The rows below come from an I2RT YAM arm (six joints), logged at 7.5 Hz.
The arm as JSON. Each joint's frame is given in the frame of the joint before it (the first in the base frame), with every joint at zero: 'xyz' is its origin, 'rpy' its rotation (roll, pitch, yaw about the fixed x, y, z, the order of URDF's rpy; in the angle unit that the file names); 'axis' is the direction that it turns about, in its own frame. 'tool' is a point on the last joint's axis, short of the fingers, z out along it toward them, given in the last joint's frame.
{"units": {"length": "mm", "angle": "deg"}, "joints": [
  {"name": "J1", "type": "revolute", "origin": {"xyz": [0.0, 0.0, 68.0], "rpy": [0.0, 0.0, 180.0]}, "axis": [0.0, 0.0, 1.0]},
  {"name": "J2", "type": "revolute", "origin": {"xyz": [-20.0, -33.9, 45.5], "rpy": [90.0, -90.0, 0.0]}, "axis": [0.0, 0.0, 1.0]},
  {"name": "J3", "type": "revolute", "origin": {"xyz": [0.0, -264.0, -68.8], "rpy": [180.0, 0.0, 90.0]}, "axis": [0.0, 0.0, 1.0]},
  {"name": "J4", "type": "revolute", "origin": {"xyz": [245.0, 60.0, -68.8], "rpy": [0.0, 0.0, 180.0]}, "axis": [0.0, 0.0, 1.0]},
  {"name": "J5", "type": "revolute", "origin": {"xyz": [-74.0, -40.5, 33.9], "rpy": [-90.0, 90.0, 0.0]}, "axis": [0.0, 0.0, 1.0]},
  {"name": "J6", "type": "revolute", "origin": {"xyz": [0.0, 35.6, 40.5], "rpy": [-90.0, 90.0, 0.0]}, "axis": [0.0, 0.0, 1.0]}
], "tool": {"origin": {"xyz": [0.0, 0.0, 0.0], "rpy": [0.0, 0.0, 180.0]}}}
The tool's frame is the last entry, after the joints.
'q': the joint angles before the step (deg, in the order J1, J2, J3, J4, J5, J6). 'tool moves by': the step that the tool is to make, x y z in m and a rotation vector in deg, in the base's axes. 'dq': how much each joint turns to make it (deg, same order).
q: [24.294 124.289 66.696 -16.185 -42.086 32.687]
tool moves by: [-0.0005 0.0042 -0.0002 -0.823 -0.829 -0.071]
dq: [0.697 0.032 0.029 0.787 1.268 0.564]
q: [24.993 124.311 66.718 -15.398 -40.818 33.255]
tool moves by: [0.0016 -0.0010 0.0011 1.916 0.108 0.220]
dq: [-0.369 -0.005 -0.007 0.682 -1.879 -0.040]
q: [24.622 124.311 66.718 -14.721 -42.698 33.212]
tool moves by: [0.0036 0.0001 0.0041 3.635 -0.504 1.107]
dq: [-0.437 -0.100 0.405 0.982 -3.431 -0.677]
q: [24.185 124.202 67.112 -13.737 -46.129 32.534]
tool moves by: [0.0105 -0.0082 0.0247 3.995 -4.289 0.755]
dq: [-1.902 -3.039 1.117 -0.571 -2.798 -2.623]
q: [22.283 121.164 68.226 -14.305 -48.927 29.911]
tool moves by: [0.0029 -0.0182 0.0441 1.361 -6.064 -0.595]
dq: [-2.671 -7.176 0.160 -3.778 -0.045 -3.438]
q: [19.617 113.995 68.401 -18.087 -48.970 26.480]
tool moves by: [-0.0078 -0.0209 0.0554 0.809 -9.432 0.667]
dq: [-2.620 -9.520 -0.006 -4.789 0.351 -5.964]
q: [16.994 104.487 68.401 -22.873 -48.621 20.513]
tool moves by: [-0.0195 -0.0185 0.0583 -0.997 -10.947 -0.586]
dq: [-1.808 -10.694 0.002 -3.981 2.605 -4.801]
